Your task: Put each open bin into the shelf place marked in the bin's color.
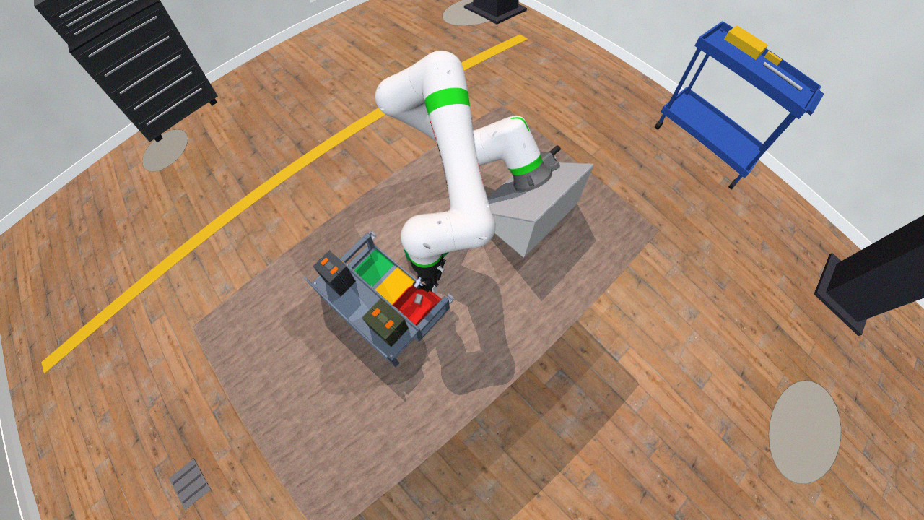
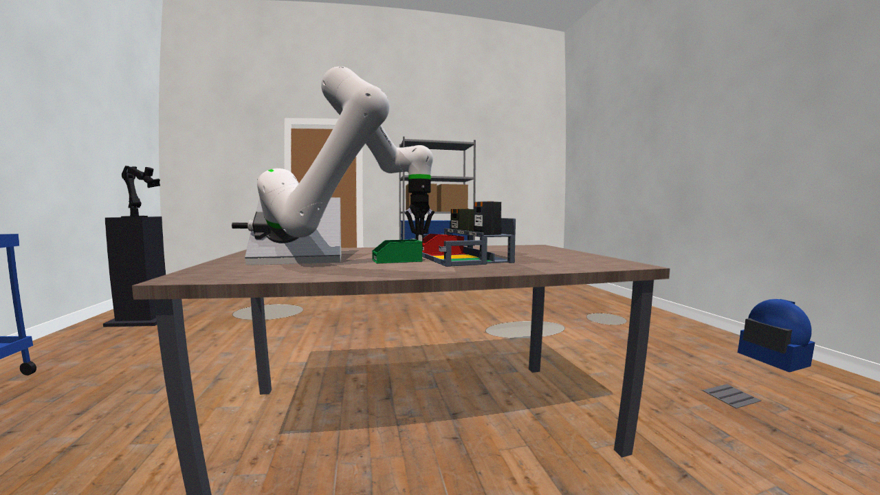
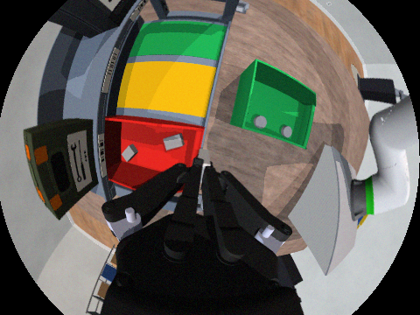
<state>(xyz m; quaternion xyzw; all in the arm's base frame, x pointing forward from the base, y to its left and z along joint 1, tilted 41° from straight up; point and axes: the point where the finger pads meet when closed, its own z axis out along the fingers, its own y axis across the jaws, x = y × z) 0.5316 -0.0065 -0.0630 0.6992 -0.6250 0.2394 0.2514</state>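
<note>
My gripper is now 9 cm short of the red bin, 1 cm to the right of it and 1 cm above it. Also, from my hand: green bin 13 cm to the right, 11 cm behind, 2 cm below.
</note>
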